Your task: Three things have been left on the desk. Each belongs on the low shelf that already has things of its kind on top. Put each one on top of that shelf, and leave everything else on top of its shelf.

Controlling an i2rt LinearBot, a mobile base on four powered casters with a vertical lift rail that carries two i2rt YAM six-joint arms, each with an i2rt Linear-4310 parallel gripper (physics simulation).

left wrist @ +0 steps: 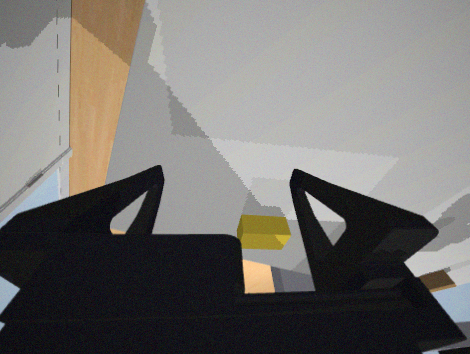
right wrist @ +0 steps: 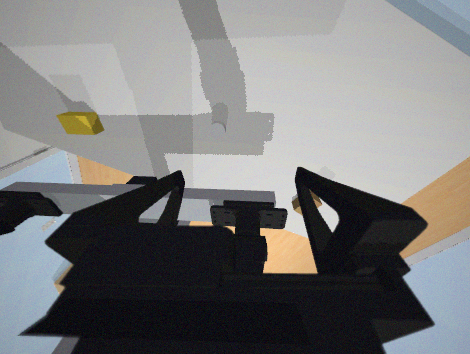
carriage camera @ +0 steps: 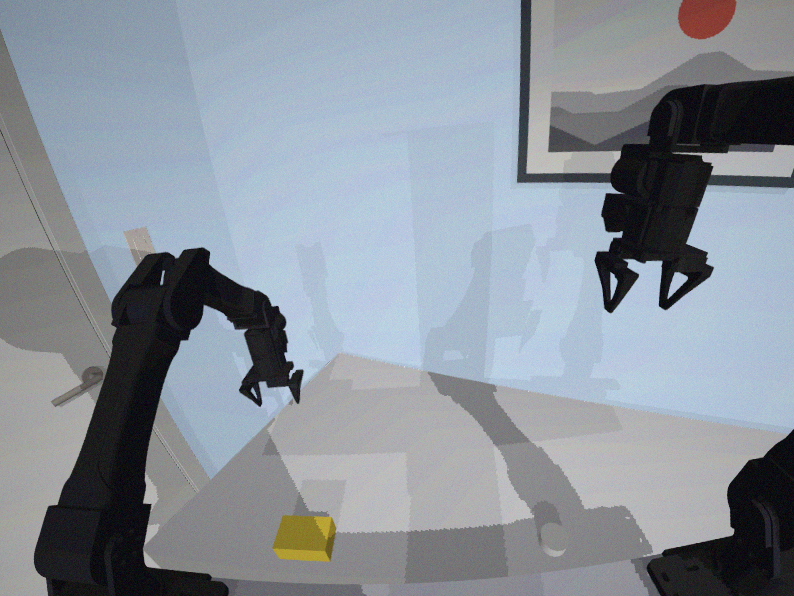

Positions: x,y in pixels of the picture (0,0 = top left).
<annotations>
My left gripper shows in the left wrist view (pixel 228 174) and in the carriage camera view (pixel 279 403); in the right wrist view it is out of frame. My right gripper shows in the right wrist view and in the carriage camera view; in the left wrist view it is out of frame. The same spot on my right gripper: (right wrist: pixel 105 243) is (carriage camera: pixel 609 249). The same spot on a grey desk: (right wrist: pixel 368 101) is (carriage camera: pixel 719 472).
</annotations>
